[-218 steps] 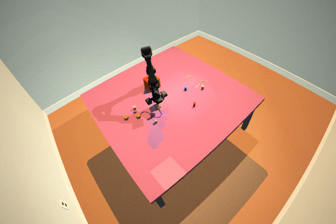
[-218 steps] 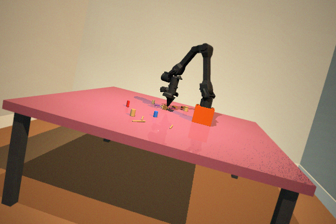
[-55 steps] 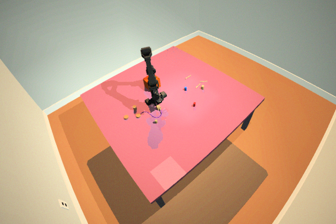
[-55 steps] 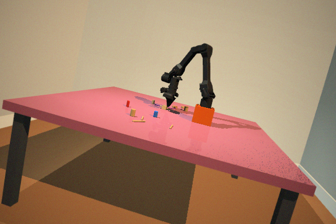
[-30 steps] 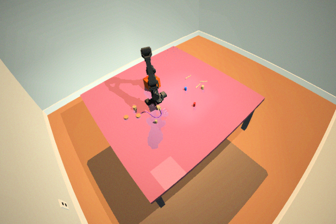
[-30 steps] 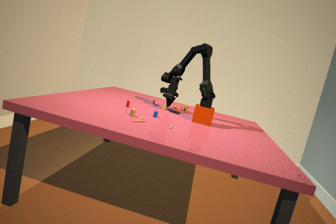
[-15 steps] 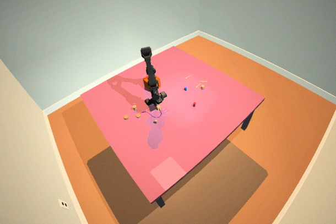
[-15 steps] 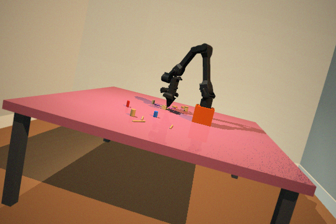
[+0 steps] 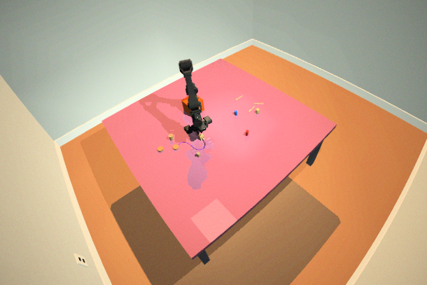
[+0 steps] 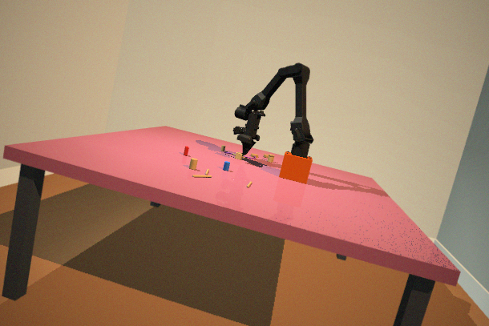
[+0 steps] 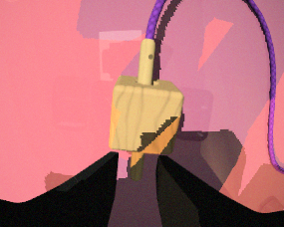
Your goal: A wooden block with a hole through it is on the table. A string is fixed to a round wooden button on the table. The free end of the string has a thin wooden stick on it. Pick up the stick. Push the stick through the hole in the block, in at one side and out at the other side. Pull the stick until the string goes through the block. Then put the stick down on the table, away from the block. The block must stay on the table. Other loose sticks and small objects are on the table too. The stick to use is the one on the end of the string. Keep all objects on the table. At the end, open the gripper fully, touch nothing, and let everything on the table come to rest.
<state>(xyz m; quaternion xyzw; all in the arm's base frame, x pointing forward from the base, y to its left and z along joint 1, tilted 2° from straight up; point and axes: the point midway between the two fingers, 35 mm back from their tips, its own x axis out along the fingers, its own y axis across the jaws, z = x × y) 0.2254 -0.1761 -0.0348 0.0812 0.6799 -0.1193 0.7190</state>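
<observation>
Right now my gripper tip is 20 mm short of the wooden block, 10 mm to the left of it and 10 mm above it. The rest, counted from my gripper tip: round wooden button (60 mm behind, 180 mm to the right, 20 mm below); thin wooden stick (30 mm ahead, 10 mm to the right, 10 mm below); red peg (250 mm ahead, 200 mm to the left, 10 mm below).
</observation>
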